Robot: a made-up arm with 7 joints. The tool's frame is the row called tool.
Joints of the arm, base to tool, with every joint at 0 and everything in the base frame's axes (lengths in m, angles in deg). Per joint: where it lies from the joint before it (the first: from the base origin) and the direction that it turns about. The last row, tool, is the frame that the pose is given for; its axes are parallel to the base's.
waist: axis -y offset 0 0.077 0
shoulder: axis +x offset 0 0.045 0
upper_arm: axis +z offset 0 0 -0.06
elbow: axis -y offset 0 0 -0.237
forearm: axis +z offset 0 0 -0.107
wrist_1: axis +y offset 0 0 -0.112
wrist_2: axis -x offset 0 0 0
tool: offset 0 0 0
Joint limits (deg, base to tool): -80..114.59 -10..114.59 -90..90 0..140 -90..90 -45..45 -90..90
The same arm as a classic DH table. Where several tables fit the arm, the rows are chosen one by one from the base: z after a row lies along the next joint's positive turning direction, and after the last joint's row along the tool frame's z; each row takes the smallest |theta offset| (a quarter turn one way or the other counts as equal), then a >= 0, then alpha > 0; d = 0 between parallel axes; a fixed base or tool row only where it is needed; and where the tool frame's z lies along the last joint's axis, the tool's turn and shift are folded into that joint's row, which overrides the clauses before.
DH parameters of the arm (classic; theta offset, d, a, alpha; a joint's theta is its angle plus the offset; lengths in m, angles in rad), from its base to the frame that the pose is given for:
base (fixed): 0.0000 0.0000 0.0000 1.5708
waist: 1.5708 -0.1220 0.0000 1.5708
shoulder: 1.5708 0.0000 0.0000 1.5708
upper_arm: 1.5708 -0.2970 0.0000 1.5708
elbow: 0.0000 0.0000 0.0000 -1.5708
forearm: 0.0000 -0.2190 0.0000 -1.5708
wrist_1: -1.5708 0.0000 0.0000 1.5708
wrist_2: 1.5708 0.0000 0.0000 1.5708
tool (fixed): -1.5708 0.0000 0.0000 0.0000
Joint limits (rad, base to tool): -1.3963..2.0000 -0.1745..2.0000 -1.5708..1.5708 0.0000..2.4435 -1.5708..1.5708 -0.7854..0.7854 -1.5708..1.5708

